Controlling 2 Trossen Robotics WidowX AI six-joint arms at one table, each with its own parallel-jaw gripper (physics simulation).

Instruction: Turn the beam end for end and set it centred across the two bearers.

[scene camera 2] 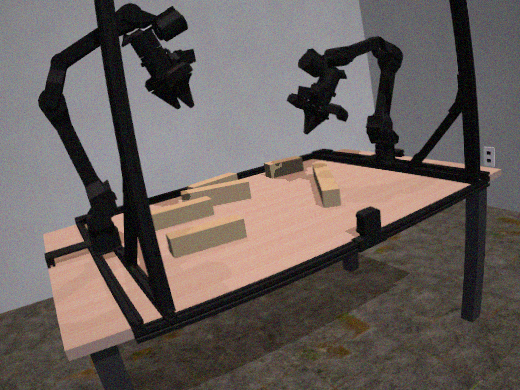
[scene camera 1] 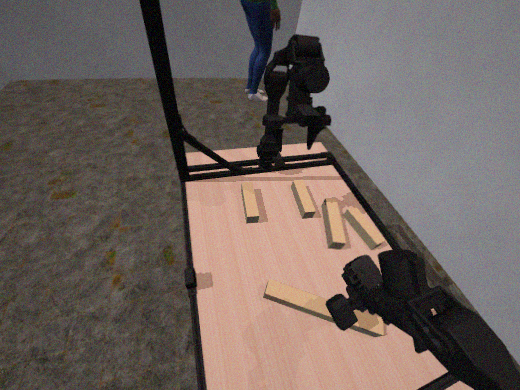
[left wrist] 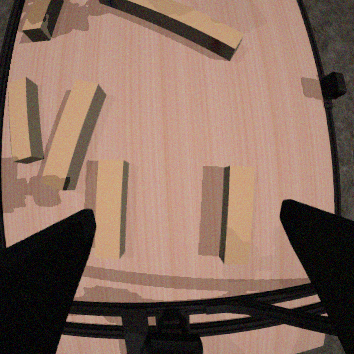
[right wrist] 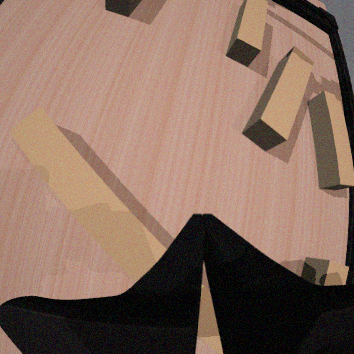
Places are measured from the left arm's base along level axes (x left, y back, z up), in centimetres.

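Pixels of known places: left gripper, fingertip midpoint: (scene camera 2: 185, 107) (scene camera 1: 294, 150) (left wrist: 188, 214); right gripper, fingertip midpoint: (scene camera 2: 305, 133) (right wrist: 201, 222); left arm's base at its link origin: (scene camera 2: 106, 249) (scene camera 1: 264, 163) (left wrist: 172, 322); right arm's base at its link origin: (scene camera 2: 386, 161).
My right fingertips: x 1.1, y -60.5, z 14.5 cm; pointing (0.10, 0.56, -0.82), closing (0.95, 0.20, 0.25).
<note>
For each thing: its top centre in the pictures, then the offset to it from my right fingertips.
- long wooden beam at its top centre: (right wrist: 126, 239) (left wrist: 164, 5) (scene camera 2: 323, 174) (scene camera 1: 324, 306) dy -2.5, dx -2.9, dz -12.0 cm
- shorter-looking block at its top centre: (right wrist: 329, 305) (left wrist: 38, 7) (scene camera 2: 282, 160) dy -7.6, dx +25.7, dz -11.7 cm
The long wooden beam (scene camera 1: 295, 296) (scene camera 2: 326, 185) (left wrist: 185, 25) (right wrist: 75, 185) lies flat and slanted on the table, apart from the bearers. In the left wrist view a faint reddish patch shows on its dark side near one end. Two parallel blocks, seemingly the bearers, stand apart: one (scene camera 1: 249, 202) (scene camera 2: 207, 237) (left wrist: 240, 215) and the other (scene camera 1: 303, 199) (scene camera 2: 182, 213) (left wrist: 110, 210) (right wrist: 251, 25). My right gripper (scene camera 2: 306, 131) (right wrist: 201, 222) is shut and empty, raised above the table near the beam. In scene camera 1 its arm hides part of the beam. My left gripper (scene camera 2: 185, 105) (left wrist: 188, 214) is open and empty, high above the table.
Two more blocks, one (scene camera 1: 334, 223) (scene camera 2: 220, 192) (left wrist: 72, 135) (right wrist: 285, 100) and another (scene camera 1: 364, 227) (left wrist: 22, 120) (right wrist: 332, 142), lie beside the bearers. A shorter-looking block (scene camera 2: 284, 167) (left wrist: 42, 17) lies near the table edge. A black frame with uprights borders the table.
</note>
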